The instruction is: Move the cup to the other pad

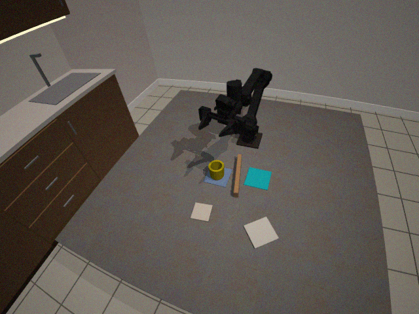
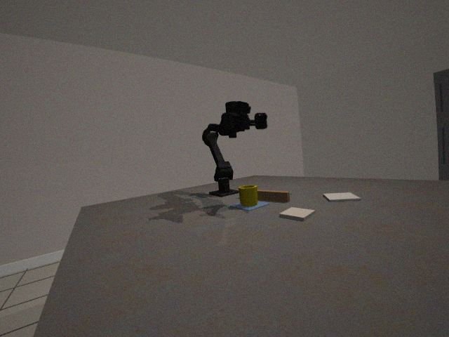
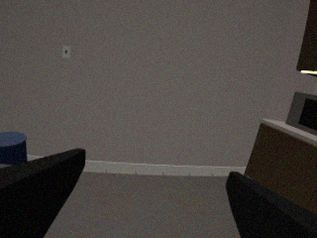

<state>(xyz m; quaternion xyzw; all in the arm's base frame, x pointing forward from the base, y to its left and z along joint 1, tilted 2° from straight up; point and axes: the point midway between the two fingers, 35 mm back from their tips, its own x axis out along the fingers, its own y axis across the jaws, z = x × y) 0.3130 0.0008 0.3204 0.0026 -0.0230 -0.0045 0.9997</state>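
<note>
The yellow cup lies 60 mm behind my gripper tip, 30 mm to the right of it and 290 mm below it. Round my gripper tip: wooden bar (100 mm behind, 60 mm to the left, 310 mm below); then blue pad (60 mm behind, 20 mm to the right, 330 mm below); then purple marble (40 mm behind, 30 mm to the right, 310 mm below).
</note>
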